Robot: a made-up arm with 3 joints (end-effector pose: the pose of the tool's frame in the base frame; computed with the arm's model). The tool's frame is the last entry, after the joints. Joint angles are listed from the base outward.
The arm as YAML. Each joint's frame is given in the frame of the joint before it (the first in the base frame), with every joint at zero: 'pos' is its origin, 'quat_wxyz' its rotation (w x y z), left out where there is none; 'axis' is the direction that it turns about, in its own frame. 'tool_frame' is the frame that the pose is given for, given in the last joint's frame.
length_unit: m
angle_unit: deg
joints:
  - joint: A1
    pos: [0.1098, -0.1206, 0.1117]
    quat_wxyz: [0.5, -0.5, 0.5, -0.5]
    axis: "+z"
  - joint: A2
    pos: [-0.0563, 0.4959, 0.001]
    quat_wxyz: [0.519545, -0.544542, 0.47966, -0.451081]
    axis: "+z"
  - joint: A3
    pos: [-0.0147, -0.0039, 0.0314]
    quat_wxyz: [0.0, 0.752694, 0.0, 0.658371]
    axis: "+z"
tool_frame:
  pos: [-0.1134, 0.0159, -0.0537]
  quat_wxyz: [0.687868, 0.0, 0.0, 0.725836]
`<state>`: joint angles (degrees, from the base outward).
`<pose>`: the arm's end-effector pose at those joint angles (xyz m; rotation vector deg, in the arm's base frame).
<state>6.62 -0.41 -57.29</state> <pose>0.2190 0.0139 -0.4456 5.88 3.69 -57.15</pose>
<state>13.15 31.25 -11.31</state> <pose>0.1931 0.1242 -0.3806 14.15 -29.16 -18.69</pose>
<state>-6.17 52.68 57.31</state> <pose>0.1251 -0.0803 -0.4995 -33.76 -43.38 48.83</pose>
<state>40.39 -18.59 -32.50</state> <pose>0.1628 0.3481 -0.2628 34.88 27.73 -22.00</pose>
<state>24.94 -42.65 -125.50</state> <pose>0.1303 0.0947 -0.4628 -27.73 48.20 -102.46</pose>
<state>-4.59 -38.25 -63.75</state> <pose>0.1549 -0.1027 -0.5137 -23.11 32.45 -57.73</pose>
